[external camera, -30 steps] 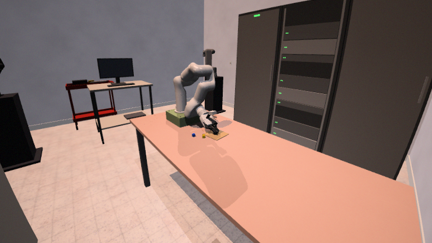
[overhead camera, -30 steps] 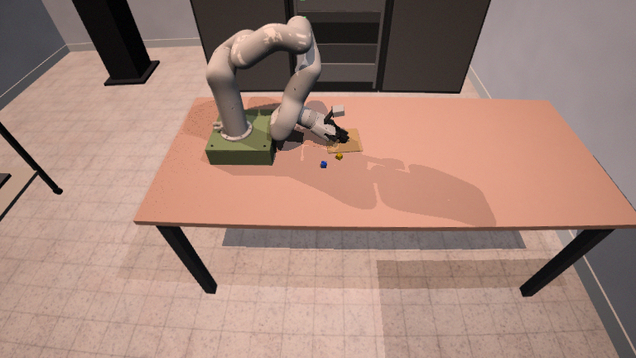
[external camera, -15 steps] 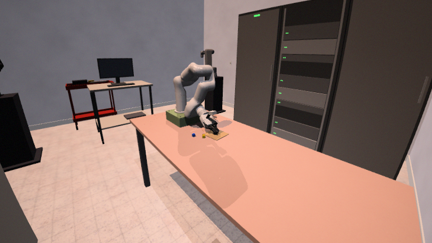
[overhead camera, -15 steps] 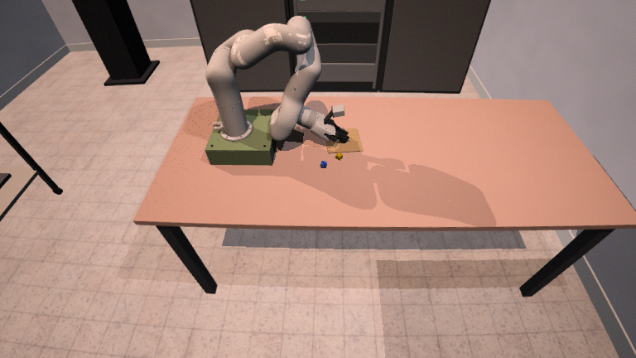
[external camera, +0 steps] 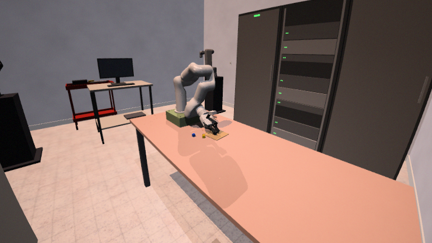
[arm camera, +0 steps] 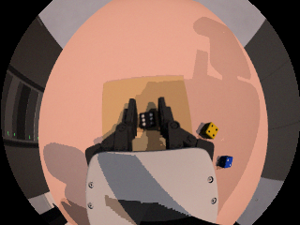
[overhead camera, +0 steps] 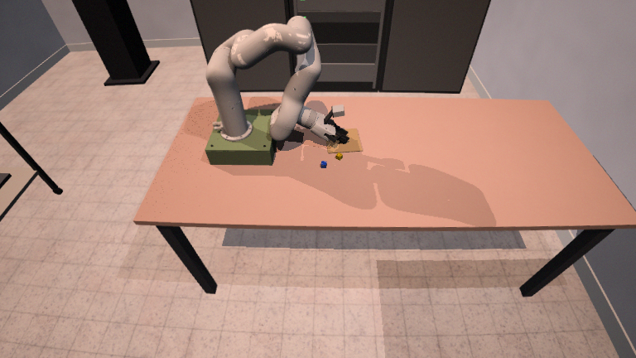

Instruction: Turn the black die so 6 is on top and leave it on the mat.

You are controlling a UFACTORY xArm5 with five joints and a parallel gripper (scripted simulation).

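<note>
Now: the black die 2 cm below my hand. From my hand the other things lie so: blue die 14 cm to the right, 8 cm behind, 2 cm below; then yellow die 10 cm to the right, 2 cm below, 2 cm behind; then tan mat 3 cm below.
</note>
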